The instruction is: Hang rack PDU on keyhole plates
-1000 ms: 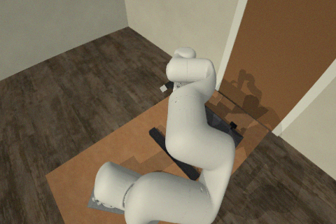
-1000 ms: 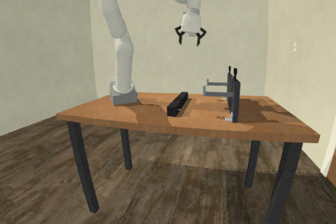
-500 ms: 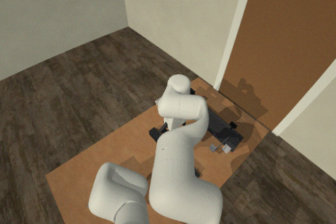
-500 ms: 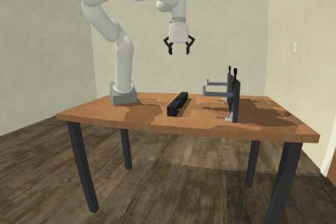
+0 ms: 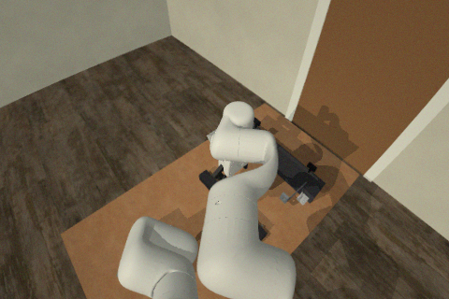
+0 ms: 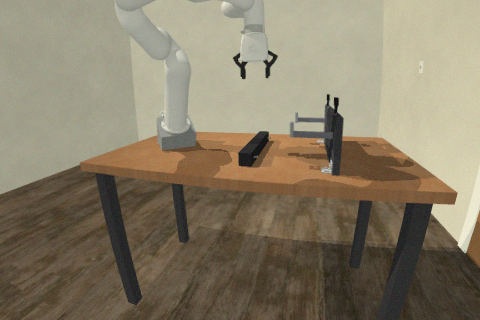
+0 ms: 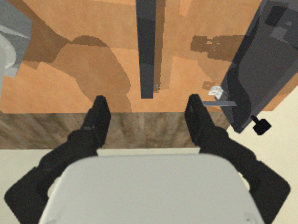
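Right now the rack PDU is 20 mm ahead of my hand and 270 mm below it. Round my hand: dark upright panel 280 mm ahead, 30 mm to the left, 210 mm below.
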